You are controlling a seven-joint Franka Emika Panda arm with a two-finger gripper.
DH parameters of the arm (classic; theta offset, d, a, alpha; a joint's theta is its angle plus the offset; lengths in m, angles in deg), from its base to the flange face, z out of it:
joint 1: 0 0.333 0 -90
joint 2: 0 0 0 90
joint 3: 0 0.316 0.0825 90
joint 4: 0 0 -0.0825 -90
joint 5: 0 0.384 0 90
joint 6: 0 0 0.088 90
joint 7: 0 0.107 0 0
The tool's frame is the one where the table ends.
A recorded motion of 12 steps. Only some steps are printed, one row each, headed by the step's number.
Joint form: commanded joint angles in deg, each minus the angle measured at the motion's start. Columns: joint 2, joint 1, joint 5, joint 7, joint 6, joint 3, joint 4.
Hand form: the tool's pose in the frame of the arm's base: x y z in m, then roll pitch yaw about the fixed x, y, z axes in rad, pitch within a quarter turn. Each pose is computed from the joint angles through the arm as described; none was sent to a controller.
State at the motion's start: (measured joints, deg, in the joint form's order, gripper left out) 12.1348 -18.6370 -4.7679 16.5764 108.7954 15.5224 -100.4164
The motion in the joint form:
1: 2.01 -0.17 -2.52 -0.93 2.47 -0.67 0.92
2: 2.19 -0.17 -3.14 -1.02 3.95 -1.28 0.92
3: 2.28 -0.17 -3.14 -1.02 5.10 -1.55 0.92
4: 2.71 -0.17 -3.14 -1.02 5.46 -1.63 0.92
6: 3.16 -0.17 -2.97 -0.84 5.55 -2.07 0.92
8: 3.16 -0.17 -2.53 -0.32 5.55 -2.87 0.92
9: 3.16 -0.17 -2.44 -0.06 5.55 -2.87 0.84
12: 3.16 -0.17 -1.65 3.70 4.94 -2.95 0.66
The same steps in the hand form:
1: 0.6220 -0.0628 0.4350 3.0803 0.0174 -0.3010
2: 0.6245 -0.0697 0.4350 3.0751 -0.0065 -0.3040
3: 0.6265 -0.0725 0.4356 3.0794 -0.0242 -0.3073
4: 0.6278 -0.0735 0.4315 3.0808 -0.0228 -0.3083
6: 0.6282 -0.0781 0.4265 3.0821 -0.0159 -0.3200
8: 0.6273 -0.0857 0.4260 3.0853 -0.0147 -0.3457
9: 0.6270 -0.0855 0.4253 3.0864 -0.0133 -0.3508
12: 0.6252 -0.0853 0.4229 3.0943 0.0001 -0.4238

